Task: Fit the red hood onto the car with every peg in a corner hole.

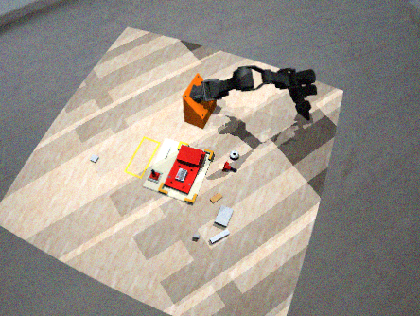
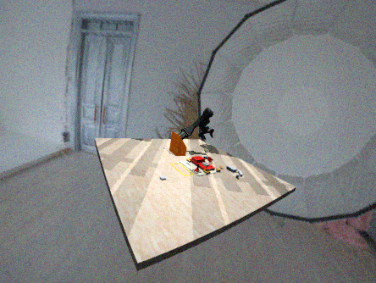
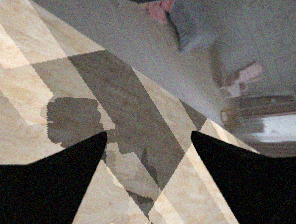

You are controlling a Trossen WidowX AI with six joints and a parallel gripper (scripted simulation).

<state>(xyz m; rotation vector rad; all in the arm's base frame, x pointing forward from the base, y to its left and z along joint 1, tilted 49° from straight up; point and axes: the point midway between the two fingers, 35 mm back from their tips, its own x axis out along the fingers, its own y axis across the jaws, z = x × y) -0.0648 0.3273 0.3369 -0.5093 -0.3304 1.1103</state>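
The red hood is 300 mm ahead of my gripper tip, 450 mm to the right of it and 70 mm below it. Round my gripper tip: wheel 230 mm ahead, 270 mm to the right, 100 mm below; tan piece 440 mm ahead, 290 mm to the right, 110 mm below; grey engine block 390 mm ahead, 450 mm to the right, 90 mm below.
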